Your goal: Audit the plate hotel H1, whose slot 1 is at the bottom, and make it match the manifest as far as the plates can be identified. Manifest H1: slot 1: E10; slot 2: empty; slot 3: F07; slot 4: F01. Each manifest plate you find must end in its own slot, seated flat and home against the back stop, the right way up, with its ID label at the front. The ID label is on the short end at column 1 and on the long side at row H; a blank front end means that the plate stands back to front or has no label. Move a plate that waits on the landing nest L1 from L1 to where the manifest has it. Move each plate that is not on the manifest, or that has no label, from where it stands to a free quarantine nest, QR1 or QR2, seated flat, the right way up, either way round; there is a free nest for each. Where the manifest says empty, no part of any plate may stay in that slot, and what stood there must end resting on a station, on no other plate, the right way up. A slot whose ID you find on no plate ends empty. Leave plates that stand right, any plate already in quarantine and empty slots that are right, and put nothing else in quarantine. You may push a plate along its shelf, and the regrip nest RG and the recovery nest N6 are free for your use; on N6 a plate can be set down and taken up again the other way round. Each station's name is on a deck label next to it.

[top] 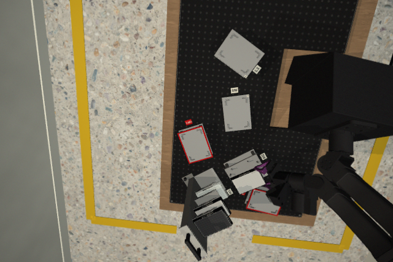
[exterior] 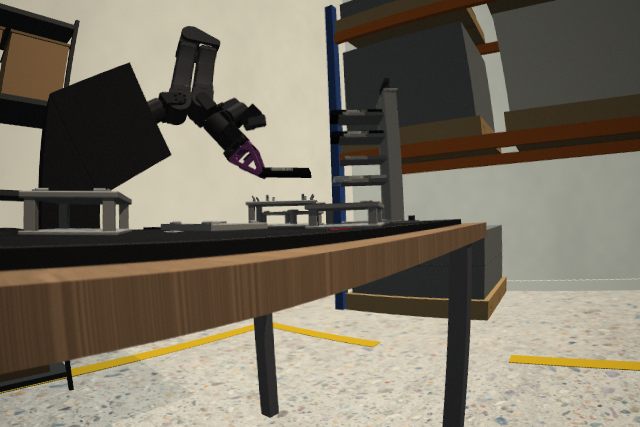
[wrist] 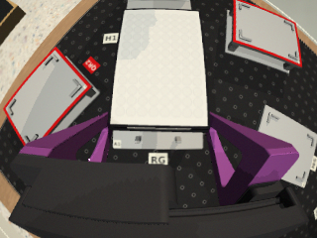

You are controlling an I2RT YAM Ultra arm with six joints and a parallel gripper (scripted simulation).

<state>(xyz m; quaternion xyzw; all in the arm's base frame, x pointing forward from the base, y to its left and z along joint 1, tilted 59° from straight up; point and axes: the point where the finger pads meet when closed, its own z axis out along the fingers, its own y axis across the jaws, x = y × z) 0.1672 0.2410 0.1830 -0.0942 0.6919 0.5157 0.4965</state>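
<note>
The regrip nest RG lies 4 cm ahead of my hand, 4 cm to the left of it and 8 cm below it. The rest, counted from my hand: quarantine nest QR2: 10 cm behind, 19 cm to the left, 10 cm below; then H1 deck label: 8 cm ahead, 20 cm to the left, 13 cm below; then white well plate: 18 cm ahead, 15 cm to the left, 2 cm below.
</note>
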